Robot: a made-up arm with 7 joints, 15 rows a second.
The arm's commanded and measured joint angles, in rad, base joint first. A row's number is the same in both.
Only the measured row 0 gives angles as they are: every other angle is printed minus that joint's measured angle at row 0.
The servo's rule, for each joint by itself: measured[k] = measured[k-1] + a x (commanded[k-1-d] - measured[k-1]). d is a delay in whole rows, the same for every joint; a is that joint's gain. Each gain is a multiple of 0.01, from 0.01 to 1. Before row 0 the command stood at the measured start. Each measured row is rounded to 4 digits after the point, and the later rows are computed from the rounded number. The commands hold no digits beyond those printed.
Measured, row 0:
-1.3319 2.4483 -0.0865 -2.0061 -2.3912 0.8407 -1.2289
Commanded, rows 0 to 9:
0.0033 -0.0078 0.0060 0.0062 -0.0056 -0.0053 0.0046
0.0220 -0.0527 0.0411 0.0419 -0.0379 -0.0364 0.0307
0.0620 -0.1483 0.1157 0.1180 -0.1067 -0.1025 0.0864
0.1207 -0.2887 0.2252 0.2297 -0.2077 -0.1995 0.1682
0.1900 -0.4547 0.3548 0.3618 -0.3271 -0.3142 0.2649
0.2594 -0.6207 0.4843 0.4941 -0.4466 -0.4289 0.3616
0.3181 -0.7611 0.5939 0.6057 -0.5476 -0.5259 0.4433
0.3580 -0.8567 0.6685 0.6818 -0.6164 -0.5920 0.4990
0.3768 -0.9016 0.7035 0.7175 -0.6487 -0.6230 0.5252
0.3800 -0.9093 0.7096 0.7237 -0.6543 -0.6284 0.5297
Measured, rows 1 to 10:
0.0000 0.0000 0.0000 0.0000 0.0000 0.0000 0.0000
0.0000 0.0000 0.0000 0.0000 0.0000 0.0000 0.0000
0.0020 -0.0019 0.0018 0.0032 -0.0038 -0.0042 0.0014
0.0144 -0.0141 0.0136 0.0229 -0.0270 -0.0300 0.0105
0.0439 -0.0463 0.0442 0.0714 -0.0812 -0.0880 0.0340
0.0915 -0.1045 0.0985 0.1521 -0.1672 -0.1772 0.0756
0.1526 -0.1885 0.1754 0.2590 -0.2759 -0.2868 0.1343
0.2188 -0.2922 0.2681 0.3789 -0.3920 -0.4005 0.2048
0.2804 -0.4047 0.3658 0.4946 -0.4978 -0.5008 0.2787
0.3285 -0.5132 0.4566 0.5901 -0.5784 -0.5738 0.3470
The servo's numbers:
d 2
a 0.62 0.24 0.30 0.51 0.68 0.80 0.31

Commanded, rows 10 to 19:
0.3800 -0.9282 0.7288 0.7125 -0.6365 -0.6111 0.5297
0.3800 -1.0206 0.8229 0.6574 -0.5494 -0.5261 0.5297
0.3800 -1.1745 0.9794 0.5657 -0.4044 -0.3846 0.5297
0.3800 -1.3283 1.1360 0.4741 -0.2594 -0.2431 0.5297
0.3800 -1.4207 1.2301 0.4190 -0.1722 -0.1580 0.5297
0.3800 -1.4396 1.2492 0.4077 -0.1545 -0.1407 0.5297
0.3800 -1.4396 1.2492 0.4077 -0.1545 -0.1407 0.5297
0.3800 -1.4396 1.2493 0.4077 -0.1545 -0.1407 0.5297
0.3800 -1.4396 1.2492 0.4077 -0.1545 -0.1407 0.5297
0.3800 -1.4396 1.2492 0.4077 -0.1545 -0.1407 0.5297
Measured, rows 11 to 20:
0.3584 -0.6064 0.5307 0.6551 -0.6262 -0.6132 0.4022
0.3718 -0.6791 0.5844 0.6901 -0.6453 -0.6254 0.4417
0.3769 -0.7389 0.6277 0.7015 -0.6393 -0.6140 0.4690
0.3788 -0.8065 0.6863 0.6790 -0.5782 -0.5437 0.4878
0.3795 -0.8948 0.7742 0.6212 -0.4600 -0.4164 0.5008
0.3798 -0.9988 0.8827 0.5462 -0.3236 -0.2778 0.5098
0.3799 -1.1001 0.9869 0.4813 -0.2206 -0.1820 0.5160
0.3800 -1.1816 1.0656 0.4438 -0.1757 -0.1490 0.5202
0.3800 -1.2435 1.1207 0.4254 -0.1613 -0.1424 0.5231
0.3800 -1.2906 1.1593 0.4164 -0.1567 -0.1410 0.5251

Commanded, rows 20 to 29:
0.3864 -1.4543 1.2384 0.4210 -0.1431 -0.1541 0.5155
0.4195 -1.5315 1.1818 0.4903 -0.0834 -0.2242 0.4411
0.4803 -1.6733 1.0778 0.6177 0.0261 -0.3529 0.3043
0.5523 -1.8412 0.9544 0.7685 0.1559 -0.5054 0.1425
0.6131 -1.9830 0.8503 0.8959 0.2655 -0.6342 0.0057
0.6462 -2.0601 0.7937 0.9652 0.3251 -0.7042 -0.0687
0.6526 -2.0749 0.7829 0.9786 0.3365 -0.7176 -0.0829
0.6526 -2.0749 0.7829 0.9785 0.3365 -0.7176 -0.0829
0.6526 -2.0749 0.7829 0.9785 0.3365 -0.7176 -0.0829
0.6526 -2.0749 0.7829 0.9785 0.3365 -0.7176 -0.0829
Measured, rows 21 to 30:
0.3800 -1.3264 1.1863 0.4120 -0.1552 -0.1408 0.5265
0.3800 -1.3536 1.2052 0.4098 -0.1547 -0.1407 0.5275
0.3840 -1.3778 1.2152 0.4155 -0.1468 -0.1514 0.5238
0.4060 -1.4147 1.2052 0.4536 -0.1037 -0.2096 0.4982
0.4521 -1.4768 1.1670 0.5373 -0.0154 -0.3242 0.4381
0.5142 -1.5643 1.1032 0.6552 0.1011 -0.4692 0.3465
0.5755 -1.6648 1.0273 0.7780 0.2129 -0.6012 0.2409
0.6193 -1.7597 0.9572 0.8735 0.2892 -0.6836 0.1449
0.6399 -1.8353 0.9049 0.9271 0.3214 -0.7108 0.0743
0.6478 -1.8928 0.8683 0.9533 0.3317 -0.7162 0.0256

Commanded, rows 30 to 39:
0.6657 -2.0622 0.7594 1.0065 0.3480 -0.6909 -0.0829
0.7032 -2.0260 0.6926 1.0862 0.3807 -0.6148 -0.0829
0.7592 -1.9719 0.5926 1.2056 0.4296 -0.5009 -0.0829
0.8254 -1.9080 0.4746 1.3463 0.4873 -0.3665 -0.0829
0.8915 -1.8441 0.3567 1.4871 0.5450 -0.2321 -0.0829
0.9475 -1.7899 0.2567 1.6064 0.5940 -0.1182 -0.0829
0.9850 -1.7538 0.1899 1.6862 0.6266 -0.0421 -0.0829
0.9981 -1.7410 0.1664 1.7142 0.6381 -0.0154 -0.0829
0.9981 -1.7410 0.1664 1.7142 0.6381 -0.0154 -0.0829
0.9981 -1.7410 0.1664 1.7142 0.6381 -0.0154 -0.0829
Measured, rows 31 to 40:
0.6508 -1.9365 0.8427 0.9662 0.3350 -0.7173 -0.0080
0.6519 -1.9697 0.8248 0.9725 0.3360 -0.7175 -0.0312
0.6605 -1.9919 0.8052 0.9898 0.3442 -0.6962 -0.0472
0.6870 -2.0001 0.7714 1.0390 0.3690 -0.6311 -0.0583
0.7318 -1.9933 0.7178 1.1240 0.4102 -0.5269 -0.0659
0.7898 -1.9728 0.6448 1.2374 0.4626 -0.3986 -0.0712
0.8529 -1.9419 0.5584 1.3647 0.5186 -0.2654 -0.0748
0.9116 -1.9054 0.4679 1.4880 0.5699 -0.1476 -0.0773
0.9571 -1.8690 0.3845 1.5891 0.6085 -0.0632 -0.0790
0.9825 -1.8383 0.3191 1.6529 0.6286 -0.0250 -0.0802

